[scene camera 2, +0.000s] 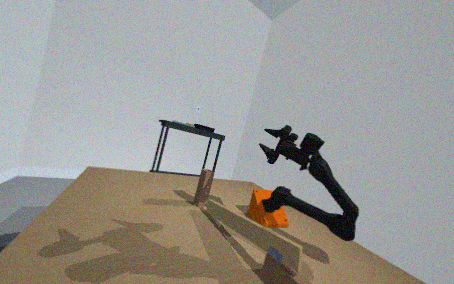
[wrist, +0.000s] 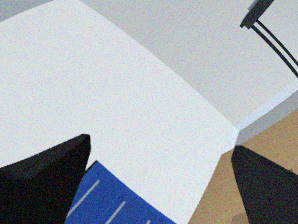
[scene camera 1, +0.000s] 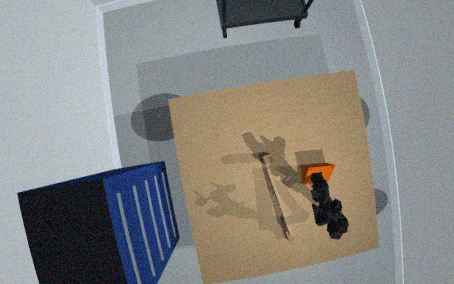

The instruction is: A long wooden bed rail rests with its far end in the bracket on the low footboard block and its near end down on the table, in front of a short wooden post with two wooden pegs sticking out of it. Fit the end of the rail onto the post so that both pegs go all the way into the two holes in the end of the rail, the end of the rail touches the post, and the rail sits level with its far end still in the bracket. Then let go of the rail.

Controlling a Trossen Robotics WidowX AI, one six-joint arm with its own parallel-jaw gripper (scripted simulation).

Labels:
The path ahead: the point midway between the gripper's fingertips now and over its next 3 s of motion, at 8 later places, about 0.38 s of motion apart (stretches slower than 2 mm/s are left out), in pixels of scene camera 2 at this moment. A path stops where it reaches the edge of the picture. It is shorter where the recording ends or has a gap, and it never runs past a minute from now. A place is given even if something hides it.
My gripper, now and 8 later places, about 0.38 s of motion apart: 261,136; 251,142; 239,153; 231,165; 226,178; 223,190; 223,199; 222,202; 221,206

